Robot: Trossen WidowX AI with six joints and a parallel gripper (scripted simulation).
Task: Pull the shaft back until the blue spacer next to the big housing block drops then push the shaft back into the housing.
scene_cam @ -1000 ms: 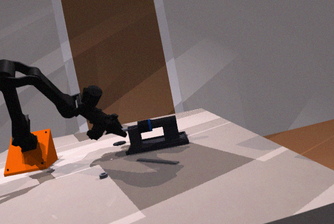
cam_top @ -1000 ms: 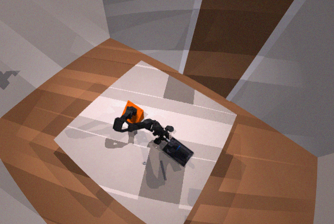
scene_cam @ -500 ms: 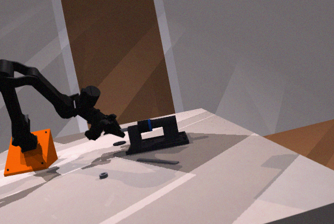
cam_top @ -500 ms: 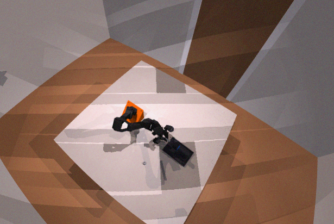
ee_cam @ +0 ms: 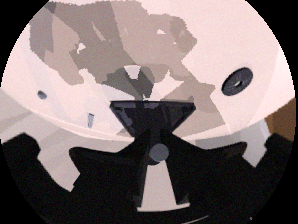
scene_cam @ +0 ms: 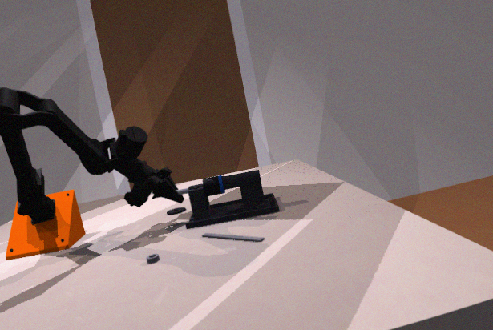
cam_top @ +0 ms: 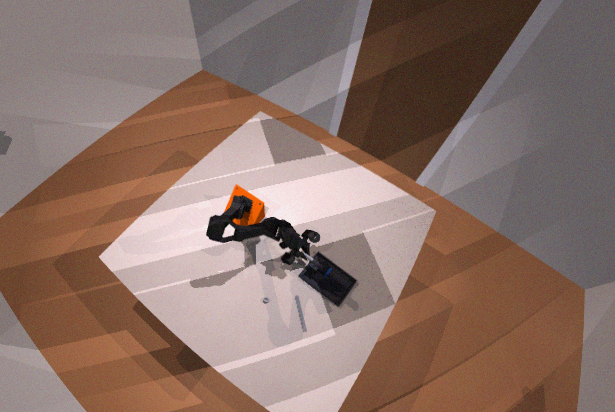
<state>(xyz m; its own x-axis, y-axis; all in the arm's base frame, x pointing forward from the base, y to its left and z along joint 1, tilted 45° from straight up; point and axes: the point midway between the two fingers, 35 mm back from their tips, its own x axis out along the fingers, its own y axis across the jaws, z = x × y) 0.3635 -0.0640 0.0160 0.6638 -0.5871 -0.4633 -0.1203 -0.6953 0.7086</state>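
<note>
The grey shaft lies 50 mm ahead of my gripper tip, 10 mm to the right of it and 30 mm above it. From my gripper tip the other things lie so: flat bar (100 mm ahead, 220 mm to the right, 50 mm below); blue spacer (110 mm ahead, 10 mm to the right, 20 mm above).
</note>
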